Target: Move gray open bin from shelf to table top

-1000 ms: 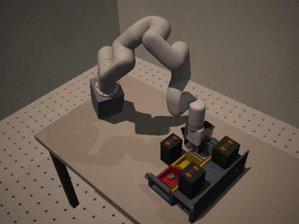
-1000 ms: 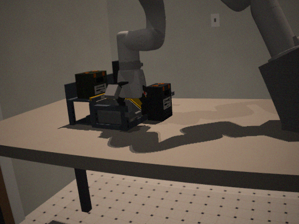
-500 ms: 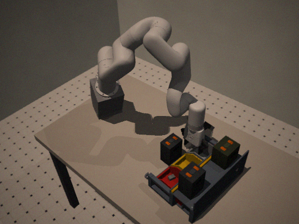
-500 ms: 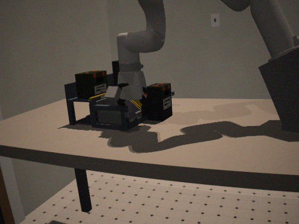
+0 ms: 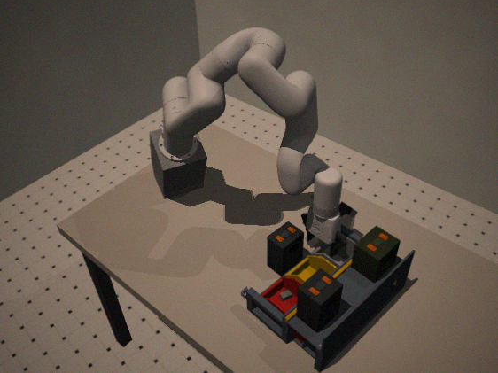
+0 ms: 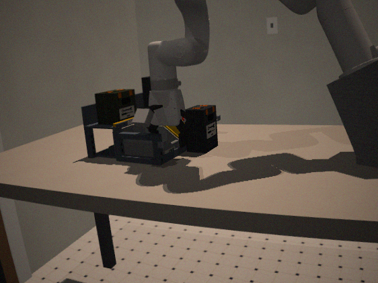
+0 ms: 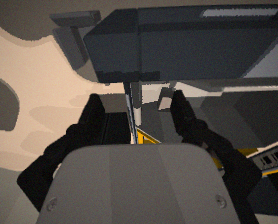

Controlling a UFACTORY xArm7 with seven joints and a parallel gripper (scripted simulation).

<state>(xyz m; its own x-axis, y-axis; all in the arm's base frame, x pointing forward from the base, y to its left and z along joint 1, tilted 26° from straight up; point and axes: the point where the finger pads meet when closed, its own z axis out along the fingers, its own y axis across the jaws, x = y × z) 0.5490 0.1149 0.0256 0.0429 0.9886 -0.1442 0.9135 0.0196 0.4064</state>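
Right now my hand is 80 mm short of the gray open bin. Round my hand: yellow bin 120 mm to the right, 80 mm ahead; then red bin 230 mm to the right, 70 mm ahead; then dark box 100 mm to the right, 60 mm behind, 20 mm above.
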